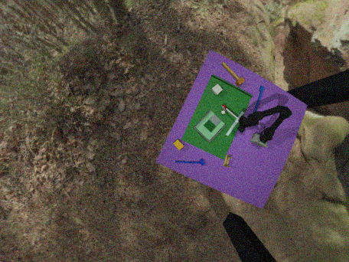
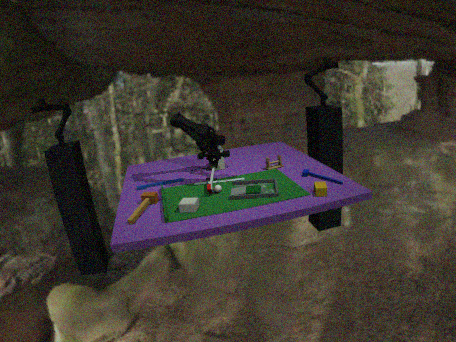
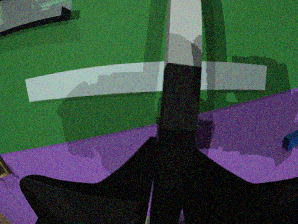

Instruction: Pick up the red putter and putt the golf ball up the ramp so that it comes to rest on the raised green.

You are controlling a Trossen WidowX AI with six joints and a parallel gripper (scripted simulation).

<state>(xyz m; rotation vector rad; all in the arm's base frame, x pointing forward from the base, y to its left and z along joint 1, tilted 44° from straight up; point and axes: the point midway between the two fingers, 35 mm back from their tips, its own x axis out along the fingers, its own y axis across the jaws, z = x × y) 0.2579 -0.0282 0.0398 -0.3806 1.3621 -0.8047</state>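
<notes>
My gripper tip is 7 cm above the white strip, 4 cm short of it and 1 cm to the right of it. From my gripper tip the other things lie so: white golf ball 21 cm ahead, 5 cm below, 1 cm to the right; yellow block 46 cm to the left, 46 cm ahead, 5 cm below.
</notes>
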